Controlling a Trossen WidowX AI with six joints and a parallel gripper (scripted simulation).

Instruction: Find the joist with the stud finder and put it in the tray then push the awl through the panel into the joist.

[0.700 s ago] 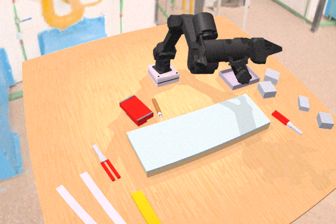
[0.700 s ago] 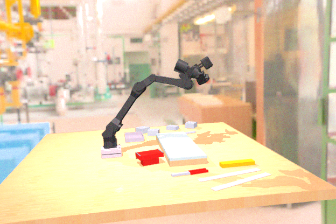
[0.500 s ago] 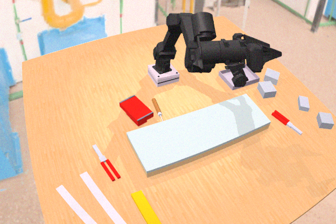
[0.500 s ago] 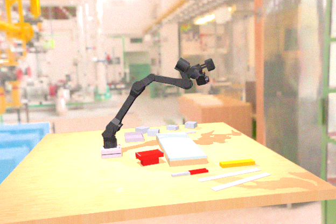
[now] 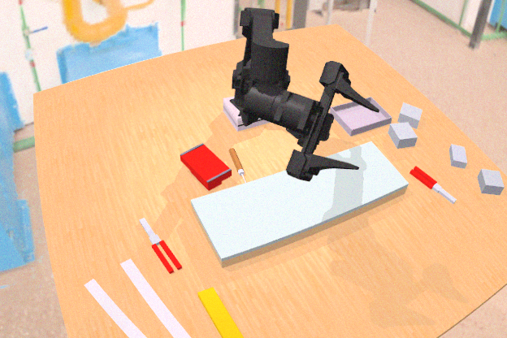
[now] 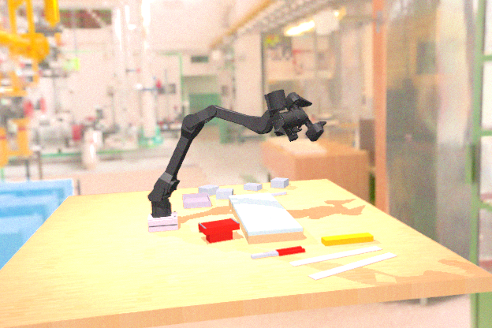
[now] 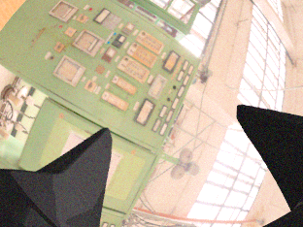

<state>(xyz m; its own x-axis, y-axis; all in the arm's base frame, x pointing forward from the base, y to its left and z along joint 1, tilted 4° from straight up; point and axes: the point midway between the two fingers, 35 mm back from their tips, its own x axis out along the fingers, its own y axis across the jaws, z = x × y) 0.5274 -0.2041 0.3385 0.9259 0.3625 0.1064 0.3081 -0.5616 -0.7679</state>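
The red stud finder lies 42 cm behind my gripper tip, 6 cm to the right of it and 38 cm below it. Round my gripper tip: awl: 38 cm behind, 3 cm to the left, 39 cm below; yellow strip: 3 cm behind, 25 cm to the right, 39 cm below; lilac tray: 37 cm behind, 46 cm to the left, 38 cm below.
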